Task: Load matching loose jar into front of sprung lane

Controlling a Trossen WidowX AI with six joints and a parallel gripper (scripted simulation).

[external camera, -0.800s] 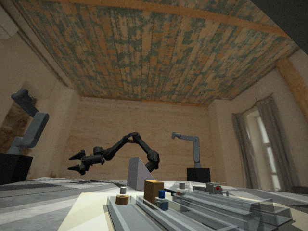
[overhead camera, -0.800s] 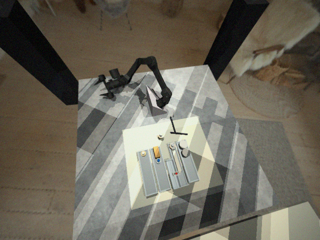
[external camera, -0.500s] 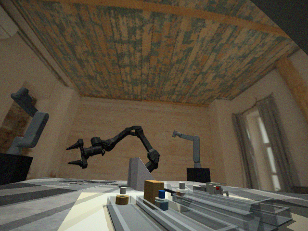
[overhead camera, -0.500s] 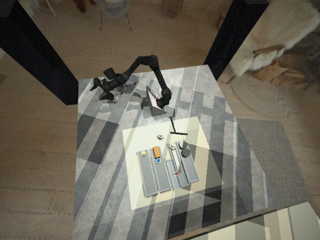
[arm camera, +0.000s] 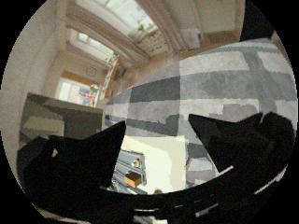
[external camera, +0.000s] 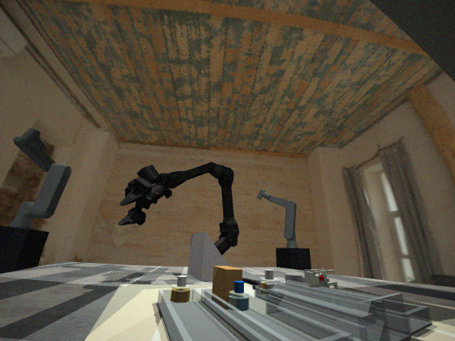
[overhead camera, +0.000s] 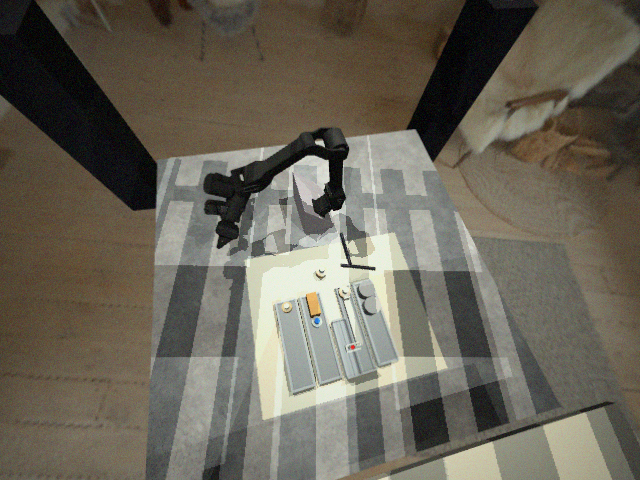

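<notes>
The brown box lies 23 cm ahead of my gripper tip, 28 cm to the left of it and 15 cm below it. Round my gripper tip: blue-capped jar: 28 cm ahead, 28 cm to the left, 16 cm below; then red mark: 39 cm ahead, 38 cm to the left, 12 cm below; then sprung lane: 35 cm ahead, 39 cm to the left, 17 cm below.
</notes>
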